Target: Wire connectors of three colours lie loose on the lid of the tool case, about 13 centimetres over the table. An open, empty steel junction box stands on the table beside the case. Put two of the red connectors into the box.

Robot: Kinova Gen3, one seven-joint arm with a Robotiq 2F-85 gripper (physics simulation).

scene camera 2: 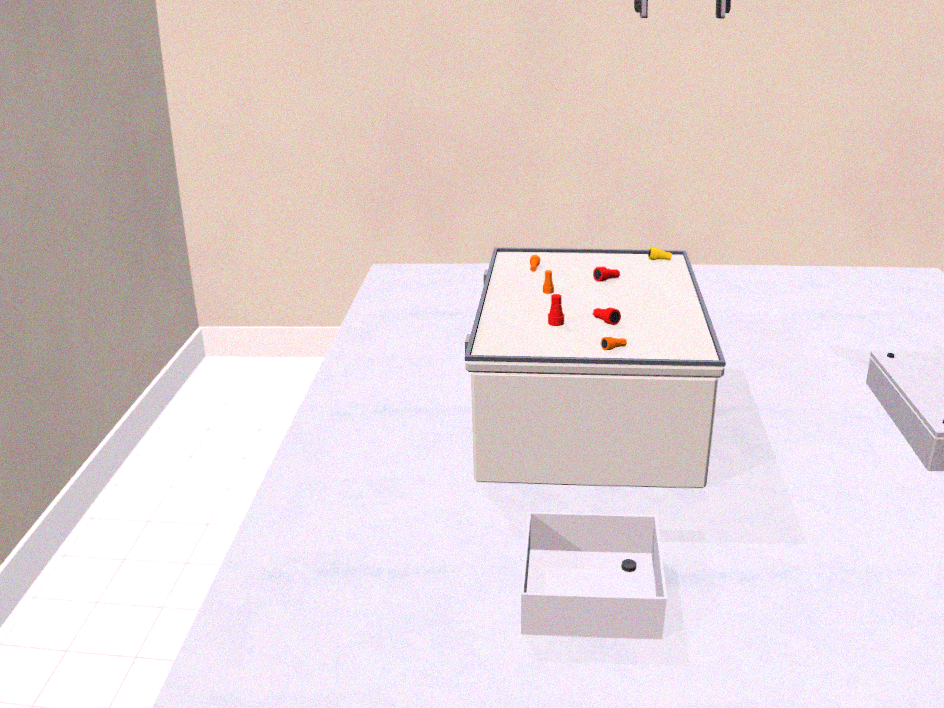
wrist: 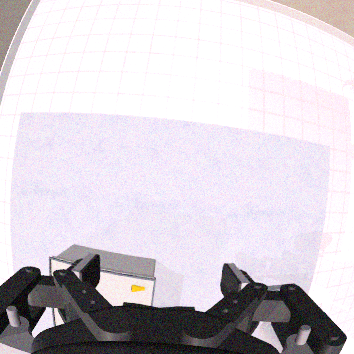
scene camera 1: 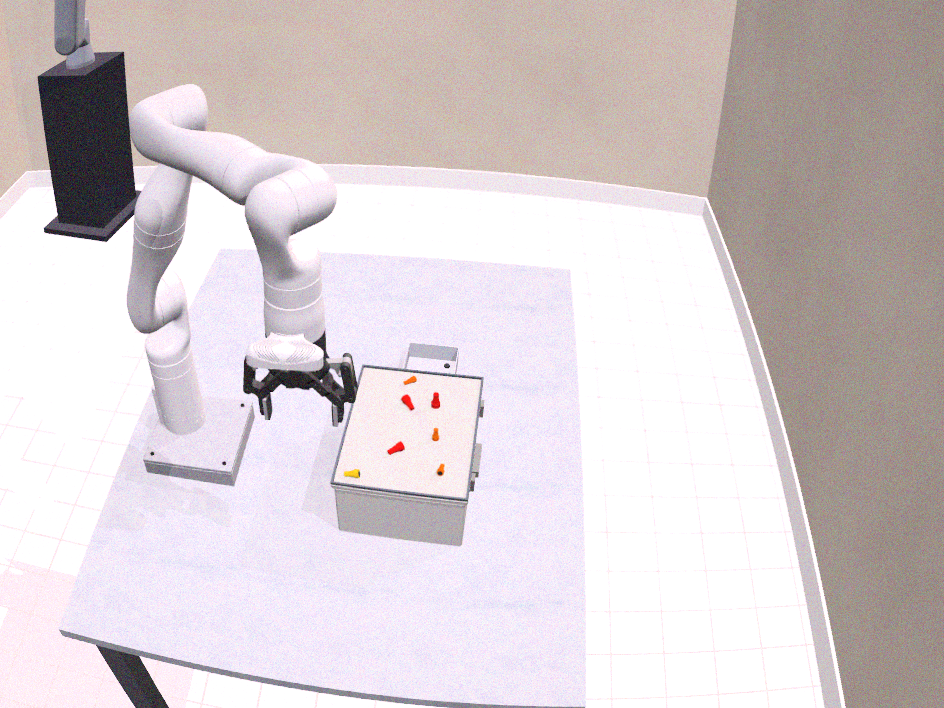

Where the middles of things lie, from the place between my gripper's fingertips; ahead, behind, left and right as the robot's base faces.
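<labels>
Steel junction box [scene camera 2: 585, 575] 58 cm to the left of my hand, 36 cm below, 3 cm ahead. Hand far above the tool case [scene camera 2: 549, 406], far to the right of it, a little short of it.
</labels>
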